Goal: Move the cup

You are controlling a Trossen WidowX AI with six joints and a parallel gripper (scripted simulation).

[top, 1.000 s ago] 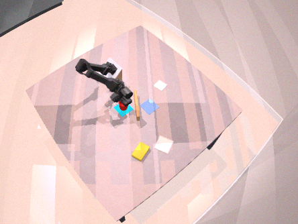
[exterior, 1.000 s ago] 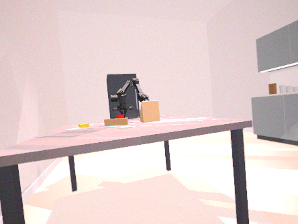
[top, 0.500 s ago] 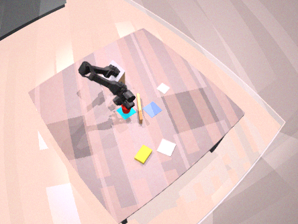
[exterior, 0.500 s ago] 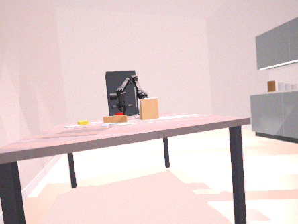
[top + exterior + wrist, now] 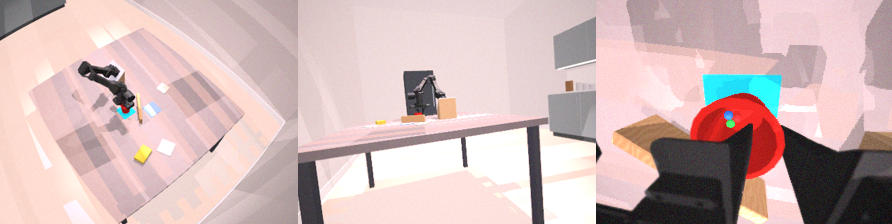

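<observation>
Now: gripper tip 30 mm short of the red cup and 10 mm above it. Also, from my gripper tip: yellow block: 370 mm ahead, 120 mm to the right, 30 mm below; wooden bar: 80 mm to the left, 80 mm ahead, 30 mm below; light blue pad: 160 mm to the left, 130 mm ahead, 50 mm below.
</observation>
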